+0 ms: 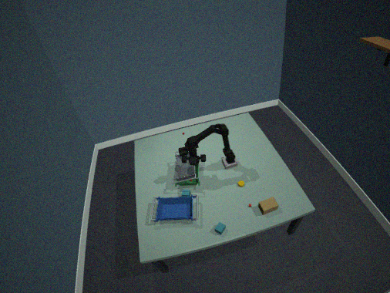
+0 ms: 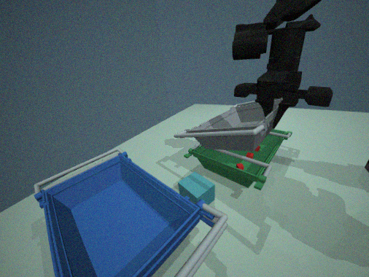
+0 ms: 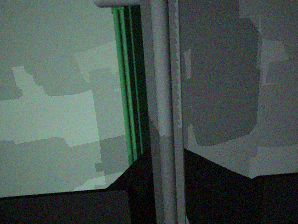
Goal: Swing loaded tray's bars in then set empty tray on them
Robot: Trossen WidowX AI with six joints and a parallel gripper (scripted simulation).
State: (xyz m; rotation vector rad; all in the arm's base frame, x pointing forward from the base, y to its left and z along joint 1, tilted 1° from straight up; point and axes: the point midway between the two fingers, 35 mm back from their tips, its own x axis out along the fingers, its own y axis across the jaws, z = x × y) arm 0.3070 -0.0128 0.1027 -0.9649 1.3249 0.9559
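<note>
Right now my gripper tip is 70 mm short of the grey tray, 30 mm to the left of it and 10 mm below it. The rest, counted from my gripper tip: brown box (380 mm behind, 520 mm to the left, 80 mm below); yellow block (290 mm behind, 250 mm to the left, 100 mm below).
</note>
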